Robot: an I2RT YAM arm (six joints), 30 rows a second.
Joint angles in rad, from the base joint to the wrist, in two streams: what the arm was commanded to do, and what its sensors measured. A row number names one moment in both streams.
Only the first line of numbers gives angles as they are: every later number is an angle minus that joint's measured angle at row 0.
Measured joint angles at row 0:
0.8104 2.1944 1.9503 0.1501 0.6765 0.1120
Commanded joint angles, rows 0 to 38:
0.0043 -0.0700 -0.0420 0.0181 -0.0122 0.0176
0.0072 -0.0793 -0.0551 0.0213 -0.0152 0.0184
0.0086 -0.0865 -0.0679 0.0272 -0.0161 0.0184
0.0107 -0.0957 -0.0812 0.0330 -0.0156 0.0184
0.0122 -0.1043 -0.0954 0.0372 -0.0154 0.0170
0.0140 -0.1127 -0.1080 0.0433 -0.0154 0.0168
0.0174 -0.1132 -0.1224 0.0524 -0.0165 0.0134
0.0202 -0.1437 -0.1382 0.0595 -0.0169 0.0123
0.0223 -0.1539 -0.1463 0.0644 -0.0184 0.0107
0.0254 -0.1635 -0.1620 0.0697 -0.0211 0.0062
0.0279 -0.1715 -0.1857 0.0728 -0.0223 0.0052
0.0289 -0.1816 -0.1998 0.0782 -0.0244 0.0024
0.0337 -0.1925 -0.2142 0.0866 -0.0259 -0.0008
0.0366 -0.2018 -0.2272 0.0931 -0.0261 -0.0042
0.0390 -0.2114 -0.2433 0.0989 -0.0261 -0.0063
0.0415 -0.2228 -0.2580 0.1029 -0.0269 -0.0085
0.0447 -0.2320 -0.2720 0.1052 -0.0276 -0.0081
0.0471 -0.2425 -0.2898 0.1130 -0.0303 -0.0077
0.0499 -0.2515 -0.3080 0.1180 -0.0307 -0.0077
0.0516 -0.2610 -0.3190 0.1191 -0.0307 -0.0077
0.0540 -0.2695 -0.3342 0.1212 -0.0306 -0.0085
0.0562 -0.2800 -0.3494 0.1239 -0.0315 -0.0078
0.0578 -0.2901 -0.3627 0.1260 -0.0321 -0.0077
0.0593 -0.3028 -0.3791 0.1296 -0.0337 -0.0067
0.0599 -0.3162 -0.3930 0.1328 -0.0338 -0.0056
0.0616 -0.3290 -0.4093 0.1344 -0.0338 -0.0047
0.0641 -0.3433 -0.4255 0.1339 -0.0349 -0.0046
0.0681 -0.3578 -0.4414 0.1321 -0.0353 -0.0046
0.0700 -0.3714 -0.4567 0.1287 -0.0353 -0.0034
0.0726 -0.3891 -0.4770 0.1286 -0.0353 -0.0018
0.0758 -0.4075 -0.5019 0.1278 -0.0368 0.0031
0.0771 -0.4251 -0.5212 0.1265 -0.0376 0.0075
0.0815 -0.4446 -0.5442 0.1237 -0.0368 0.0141
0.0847 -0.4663 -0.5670 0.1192 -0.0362 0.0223
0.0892 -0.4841 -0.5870 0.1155 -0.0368 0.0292
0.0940 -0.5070 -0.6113 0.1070 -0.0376 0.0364
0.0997 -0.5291 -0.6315 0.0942 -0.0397 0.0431
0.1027 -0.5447 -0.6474 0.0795 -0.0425 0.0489
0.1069 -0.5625 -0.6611 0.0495 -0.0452 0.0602
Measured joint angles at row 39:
0.0947 -0.5062 -0.6245 0.1030 -0.0301 0.0240
